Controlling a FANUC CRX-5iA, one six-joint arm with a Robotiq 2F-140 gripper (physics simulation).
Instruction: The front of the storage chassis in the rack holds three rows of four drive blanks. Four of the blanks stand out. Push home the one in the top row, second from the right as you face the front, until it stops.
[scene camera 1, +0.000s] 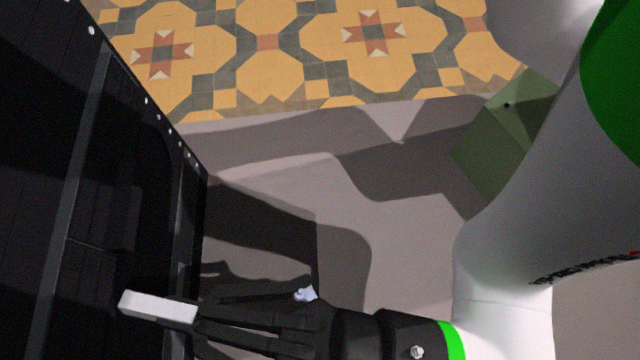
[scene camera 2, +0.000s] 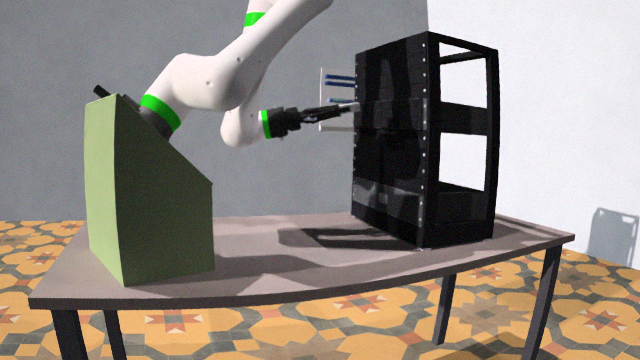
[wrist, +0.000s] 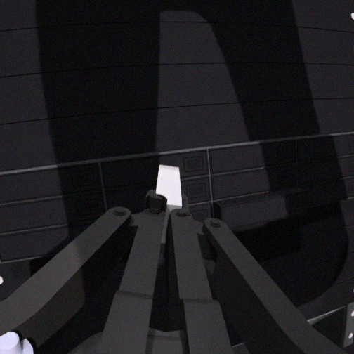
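Seen in the pictures: gripper, fingertip midpoint: (scene camera 1: 124, 301) (scene camera 2: 359, 106); arm's base, link origin: (scene camera 2: 141, 139).
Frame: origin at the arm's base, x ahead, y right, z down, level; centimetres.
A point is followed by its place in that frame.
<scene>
My gripper (scene camera 1: 159, 306) (scene camera 2: 348, 108) {x 65.7, y -27.1, z -10.4 cm} (wrist: 166, 181) is shut with nothing between its fingers, its pale tips pointing at the rack front. The dark storage chassis (scene camera 1: 76, 175) {x 72.1, y -15.4, z -12.5 cm} (scene camera 2: 400, 114) {x 71.9, y -9.7, z -7.9 cm} shows rows of blanks. In the wrist view the target blank, top row second from right (wrist: 240, 159), lies right of the tips, past a vertical divider. The tips overlap the neighbouring blank (wrist: 132, 172) on its left; contact cannot be told. Below the target, a bottom-row blank (wrist: 257, 207) stands out. How far the target stands out is hard to tell in the shadow.
The black rack (scene camera 1: 192, 210) {x 73.5, y -8.2, z 21.2 cm} (scene camera 2: 426, 150) {x 74.2, y 2.2, z 1.8 cm} stands on the table (scene camera 2: 240, 290) {x 23.0, y 21.1, z 29.7 cm}. The arm's green pedestal (scene camera 1: 492, 145) {x 15.3, y 2.9, z 15.7 cm} (scene camera 2: 160, 220) {x 6.6, y 15.2, z 16.4 cm} stands opposite it. A pale panel with blue strips (scene camera 2: 336, 115) shows behind the gripper in scene camera 2.
</scene>
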